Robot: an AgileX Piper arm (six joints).
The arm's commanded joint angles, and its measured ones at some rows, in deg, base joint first. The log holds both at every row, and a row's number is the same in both.
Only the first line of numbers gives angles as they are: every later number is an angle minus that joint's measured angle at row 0.
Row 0, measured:
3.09 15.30 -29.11 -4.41 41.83 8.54
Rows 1 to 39, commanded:
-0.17 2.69 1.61 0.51 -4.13 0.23
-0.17 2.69 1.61 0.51 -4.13 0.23
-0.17 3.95 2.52 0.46 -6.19 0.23
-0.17 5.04 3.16 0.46 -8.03 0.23
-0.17 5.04 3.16 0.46 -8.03 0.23
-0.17 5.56 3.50 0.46 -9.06 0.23
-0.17 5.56 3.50 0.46 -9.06 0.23
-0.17 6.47 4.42 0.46 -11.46 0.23
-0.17 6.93 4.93 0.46 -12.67 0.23
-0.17 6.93 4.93 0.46 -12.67 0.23
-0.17 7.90 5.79 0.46 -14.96 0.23
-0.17 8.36 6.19 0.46 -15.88 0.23
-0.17 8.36 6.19 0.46 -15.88 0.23
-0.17 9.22 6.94 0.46 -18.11 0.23
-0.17 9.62 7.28 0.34 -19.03 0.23
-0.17 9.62 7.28 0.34 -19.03 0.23
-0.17 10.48 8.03 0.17 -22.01 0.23
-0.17 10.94 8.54 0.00 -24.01 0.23
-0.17 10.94 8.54 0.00 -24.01 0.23
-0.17 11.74 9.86 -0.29 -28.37 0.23
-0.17 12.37 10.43 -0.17 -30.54 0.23
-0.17 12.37 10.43 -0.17 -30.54 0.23
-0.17 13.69 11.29 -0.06 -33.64 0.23
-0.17 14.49 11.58 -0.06 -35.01 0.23
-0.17 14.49 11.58 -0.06 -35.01 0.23
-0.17 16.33 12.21 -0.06 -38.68 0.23
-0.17 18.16 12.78 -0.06 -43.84 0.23
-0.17 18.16 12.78 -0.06 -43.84 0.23
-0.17 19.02 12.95 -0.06 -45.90 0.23
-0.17 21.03 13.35 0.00 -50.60 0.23
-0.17 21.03 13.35 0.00 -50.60 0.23
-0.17 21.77 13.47 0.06 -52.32 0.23
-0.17 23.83 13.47 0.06 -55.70 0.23
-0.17 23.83 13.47 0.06 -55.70 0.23
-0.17 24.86 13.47 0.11 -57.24 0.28
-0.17 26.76 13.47 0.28 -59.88 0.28
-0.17 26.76 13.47 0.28 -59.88 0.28
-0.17 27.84 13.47 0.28 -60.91 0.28
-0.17 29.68 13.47 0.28 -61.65 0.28
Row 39, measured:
0.00 27.61 13.24 0.23 -59.02 0.00
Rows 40 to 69, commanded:
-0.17 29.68 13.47 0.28 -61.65 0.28
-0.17 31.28 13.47 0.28 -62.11 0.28
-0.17 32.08 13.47 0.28 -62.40 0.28
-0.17 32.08 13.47 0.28 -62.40 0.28
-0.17 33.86 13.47 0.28 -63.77 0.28
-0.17 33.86 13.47 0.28 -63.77 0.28
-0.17 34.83 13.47 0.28 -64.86 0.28
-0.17 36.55 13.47 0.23 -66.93 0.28
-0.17 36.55 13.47 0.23 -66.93 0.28
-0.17 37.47 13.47 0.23 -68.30 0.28
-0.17 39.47 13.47 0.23 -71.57 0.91
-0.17 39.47 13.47 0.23 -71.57 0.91
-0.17 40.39 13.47 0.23 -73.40 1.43
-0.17 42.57 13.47 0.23 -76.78 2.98
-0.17 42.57 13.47 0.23 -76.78 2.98
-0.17 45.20 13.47 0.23 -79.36 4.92
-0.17 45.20 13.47 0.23 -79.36 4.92
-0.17 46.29 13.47 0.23 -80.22 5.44
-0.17 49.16 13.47 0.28 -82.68 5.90
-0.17 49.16 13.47 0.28 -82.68 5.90
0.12 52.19 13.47 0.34 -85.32 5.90
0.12 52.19 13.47 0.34 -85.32 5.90
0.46 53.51 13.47 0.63 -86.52 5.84
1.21 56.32 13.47 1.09 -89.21 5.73
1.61 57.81 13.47 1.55 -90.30 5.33
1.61 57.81 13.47 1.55 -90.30 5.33
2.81 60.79 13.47 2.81 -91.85 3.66
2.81 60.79 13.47 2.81 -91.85 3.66
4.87 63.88 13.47 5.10 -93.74 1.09
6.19 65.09 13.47 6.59 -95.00 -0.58
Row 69, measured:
3.61 62.11 13.35 3.55 -91.33 3.43
